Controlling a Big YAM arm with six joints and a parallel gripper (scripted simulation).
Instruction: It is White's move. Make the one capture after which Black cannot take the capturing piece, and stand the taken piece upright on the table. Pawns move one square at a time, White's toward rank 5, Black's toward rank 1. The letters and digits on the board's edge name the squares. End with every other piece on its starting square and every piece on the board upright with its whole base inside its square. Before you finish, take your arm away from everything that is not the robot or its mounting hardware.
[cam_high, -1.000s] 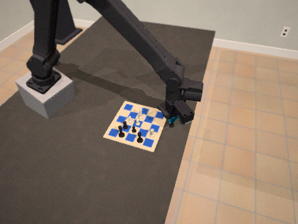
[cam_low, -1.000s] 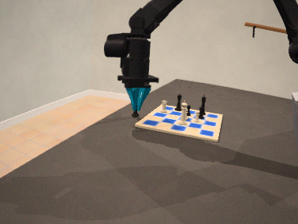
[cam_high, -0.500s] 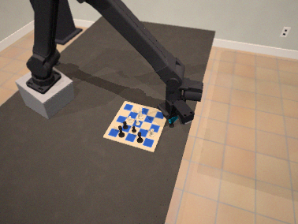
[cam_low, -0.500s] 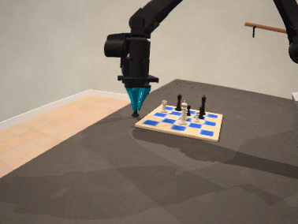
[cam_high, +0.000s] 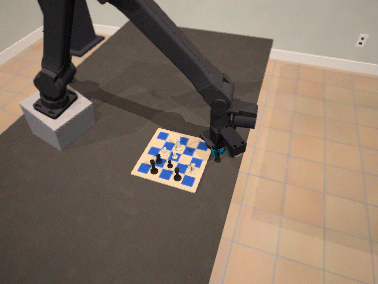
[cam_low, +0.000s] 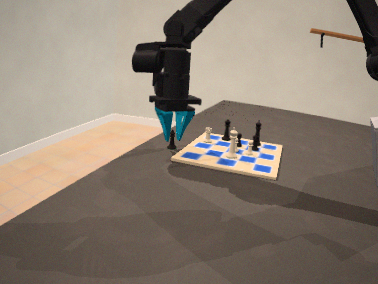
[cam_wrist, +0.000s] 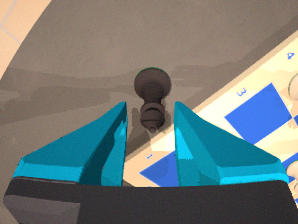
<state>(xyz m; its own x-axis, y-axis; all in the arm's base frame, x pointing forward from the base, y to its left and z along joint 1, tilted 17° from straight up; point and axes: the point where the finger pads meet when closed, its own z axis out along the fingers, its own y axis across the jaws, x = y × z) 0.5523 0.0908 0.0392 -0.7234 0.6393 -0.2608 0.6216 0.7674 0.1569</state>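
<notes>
My hand is 13 cm past the blue-and-cream chessboard, 5 cm to the left of it and 3 cm above it. From my hand the other things lie so: tall white piece 14 cm behind, 1 cm to the right, 1 cm above; then tall black piece 17 cm behind, 13 cm to the right, 1 cm above.
</notes>
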